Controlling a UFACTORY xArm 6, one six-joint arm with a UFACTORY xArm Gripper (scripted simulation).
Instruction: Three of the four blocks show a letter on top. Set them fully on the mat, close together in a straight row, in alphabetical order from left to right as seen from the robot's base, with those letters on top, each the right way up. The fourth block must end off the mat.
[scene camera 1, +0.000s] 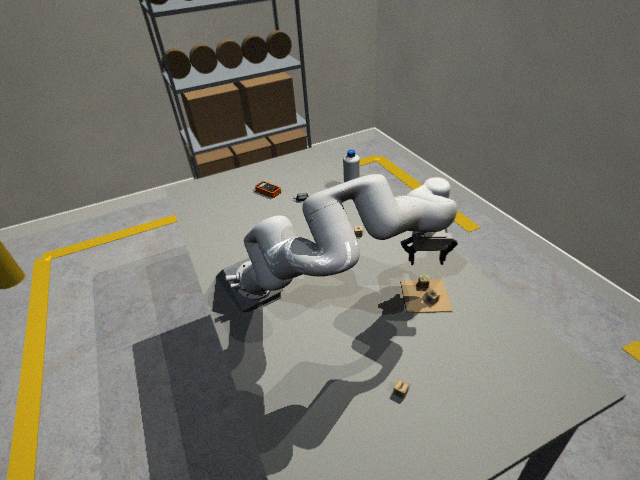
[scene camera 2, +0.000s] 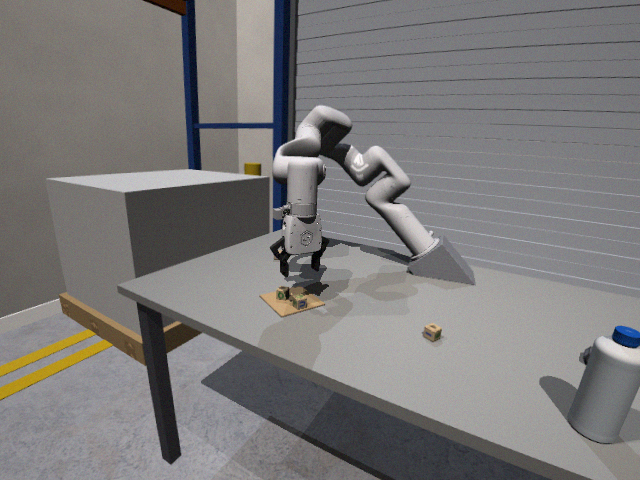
Labels:
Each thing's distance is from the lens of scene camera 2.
my gripper (scene camera 2: 300, 272): 0.86 m
brown mat (scene camera 2: 283, 308): 0.90 m

